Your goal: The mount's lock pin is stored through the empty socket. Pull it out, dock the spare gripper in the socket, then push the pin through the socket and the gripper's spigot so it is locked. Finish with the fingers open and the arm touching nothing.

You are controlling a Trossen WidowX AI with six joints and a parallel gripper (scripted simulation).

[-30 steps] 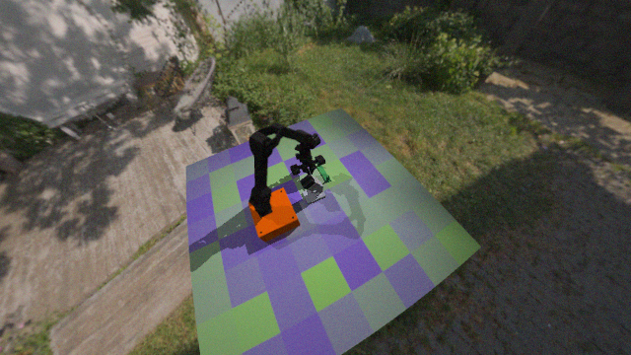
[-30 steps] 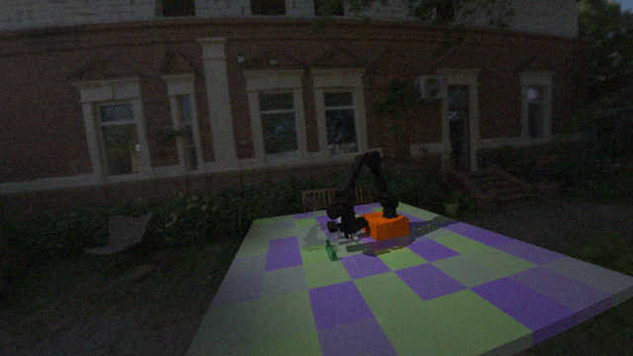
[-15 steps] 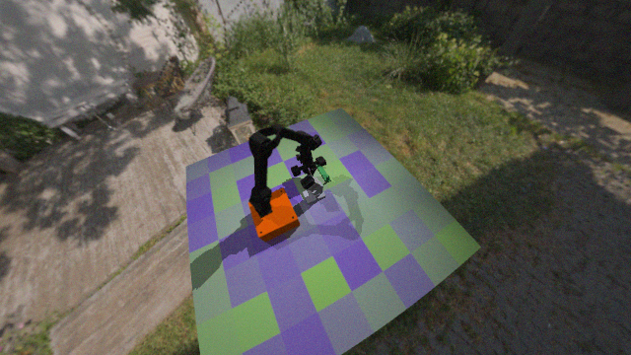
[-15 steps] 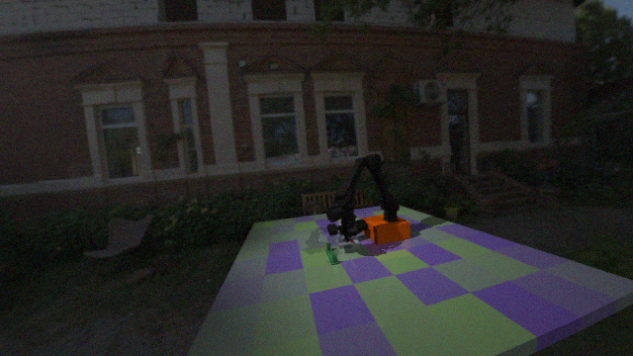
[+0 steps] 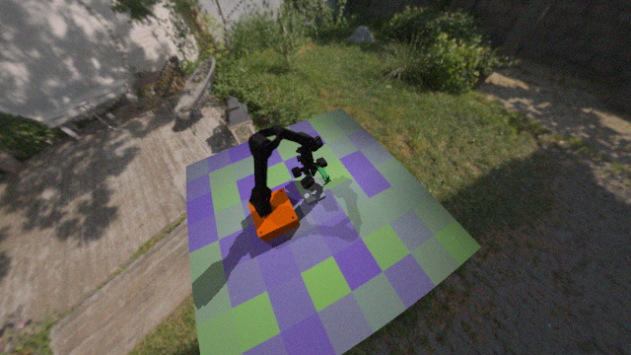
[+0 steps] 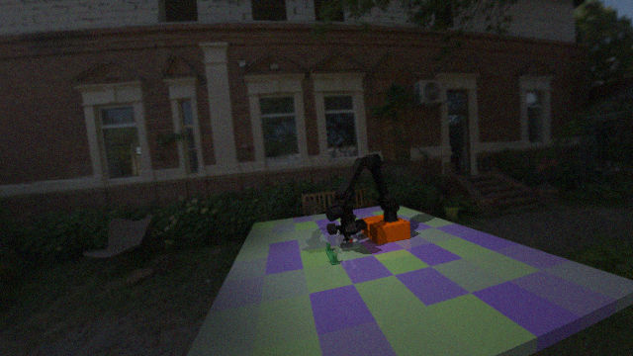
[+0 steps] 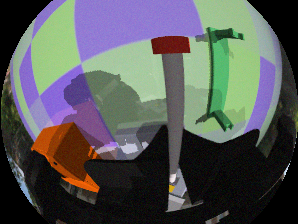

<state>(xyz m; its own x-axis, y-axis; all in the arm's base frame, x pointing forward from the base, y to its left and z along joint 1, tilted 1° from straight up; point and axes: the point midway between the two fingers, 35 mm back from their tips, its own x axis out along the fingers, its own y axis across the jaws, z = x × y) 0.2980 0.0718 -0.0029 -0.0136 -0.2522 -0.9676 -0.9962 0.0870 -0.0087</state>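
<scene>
The grey mount is 7 cm to the right of my gripper tip and 2 cm behind it. From my gripper tip the other things lie so: spare gripper: 7 cm to the right, 7 cm above, 3 cm behind; then green strip: 9 cm ahead, 3 cm to the left, 3 cm below.
</scene>
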